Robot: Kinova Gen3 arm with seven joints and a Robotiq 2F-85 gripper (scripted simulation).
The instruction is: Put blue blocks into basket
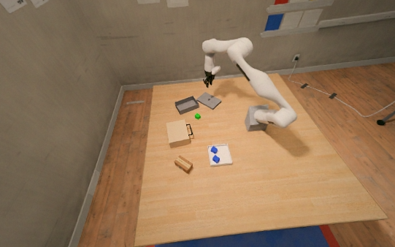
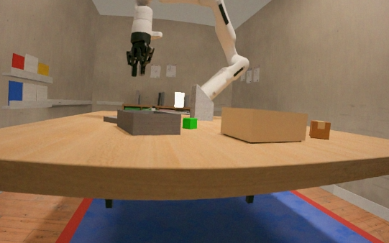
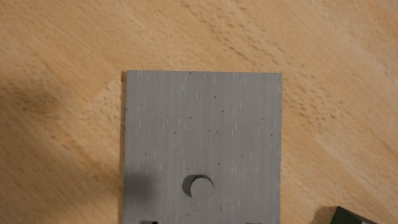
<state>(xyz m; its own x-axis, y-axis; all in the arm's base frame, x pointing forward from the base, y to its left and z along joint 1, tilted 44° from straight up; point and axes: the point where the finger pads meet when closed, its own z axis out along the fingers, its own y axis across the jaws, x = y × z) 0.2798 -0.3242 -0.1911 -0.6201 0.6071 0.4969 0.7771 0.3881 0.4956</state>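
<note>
Right now my hand is 170 mm above the grey lid. From my hand the other things lie so: metal box: 210 mm ahead, 160 mm below, 30 mm to the left; green block: 170 mm to the left, 170 mm below, 140 mm ahead; drawer: 320 mm to the left, 300 mm ahead, 150 mm below.
</note>
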